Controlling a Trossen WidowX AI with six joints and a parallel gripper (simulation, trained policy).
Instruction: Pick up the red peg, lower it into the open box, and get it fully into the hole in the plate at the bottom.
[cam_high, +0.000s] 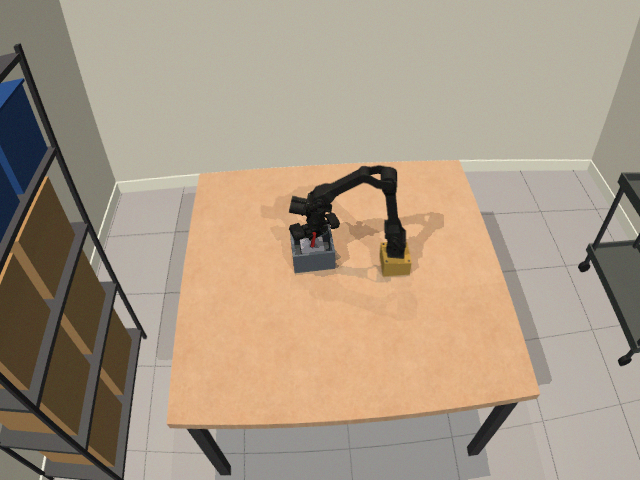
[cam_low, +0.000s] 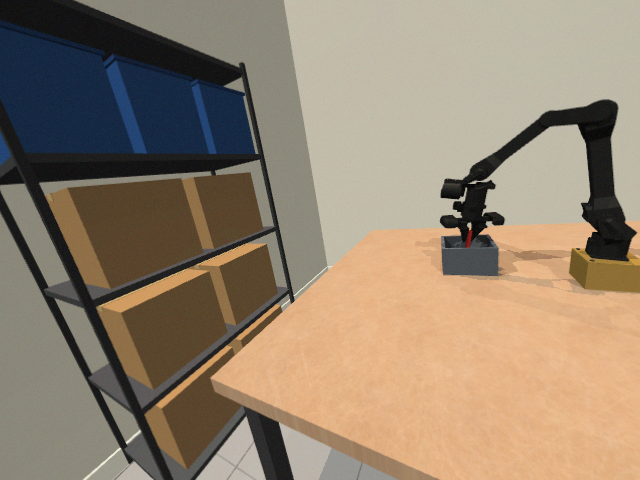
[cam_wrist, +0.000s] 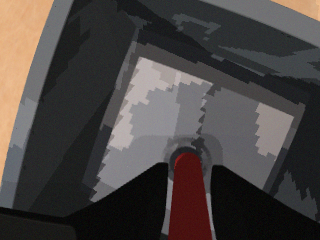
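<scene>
Now: gripper tip 10 mm to the right of the red peg and 10 mm past it. From my gripper tip the other things lie so: grey plate (50 mm below, 10 mm to the left); then grey box (70 mm below, 10 mm to the left).
</scene>
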